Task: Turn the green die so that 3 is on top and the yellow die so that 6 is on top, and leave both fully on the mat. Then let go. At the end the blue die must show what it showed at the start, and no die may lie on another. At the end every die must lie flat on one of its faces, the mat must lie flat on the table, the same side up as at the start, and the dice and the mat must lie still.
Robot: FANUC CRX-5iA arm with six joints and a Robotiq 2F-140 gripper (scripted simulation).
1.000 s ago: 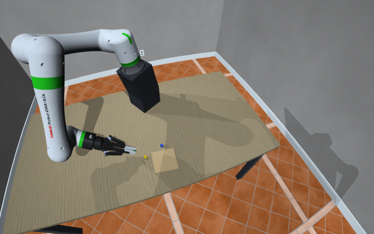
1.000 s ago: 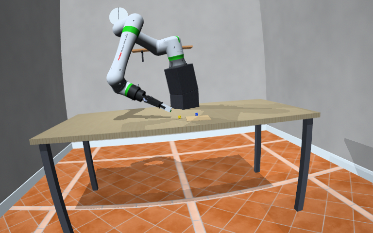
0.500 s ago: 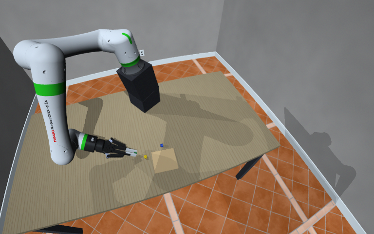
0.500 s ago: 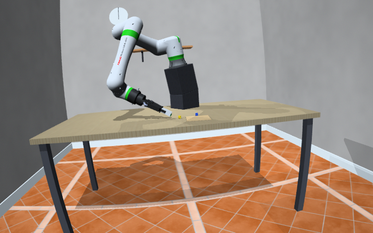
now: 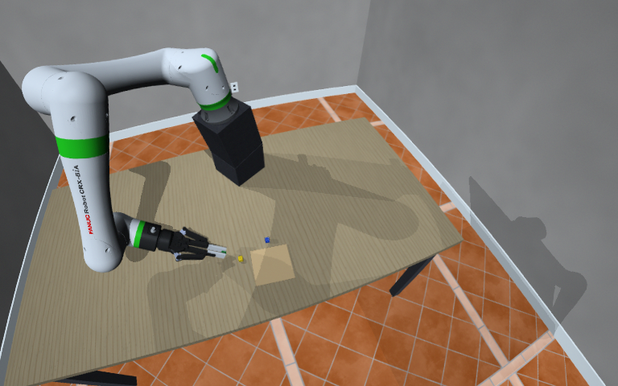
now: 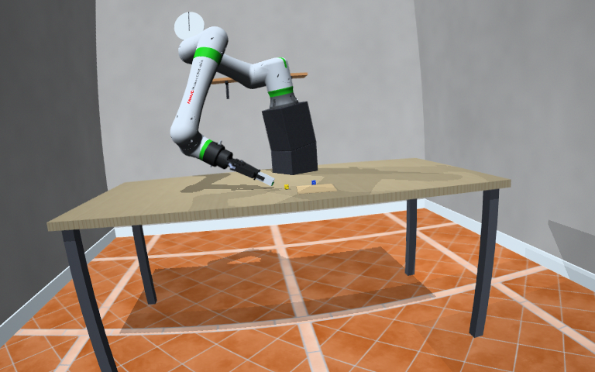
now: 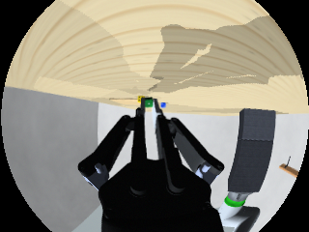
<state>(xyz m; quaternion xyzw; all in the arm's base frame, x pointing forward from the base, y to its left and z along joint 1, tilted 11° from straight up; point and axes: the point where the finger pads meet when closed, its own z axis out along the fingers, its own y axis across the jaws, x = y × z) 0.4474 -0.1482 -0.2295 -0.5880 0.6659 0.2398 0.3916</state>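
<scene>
Right now my hand is 2 cm to the right of the green die and 2 cm above it. The rest, counted from my hand: tan mat 19 cm to the left, 8 cm ahead, 4 cm below; blue die 19 cm to the left, 3 cm below, 2 cm behind; yellow die 8 cm to the left, 3 cm below, 3 cm ahead.
</scene>
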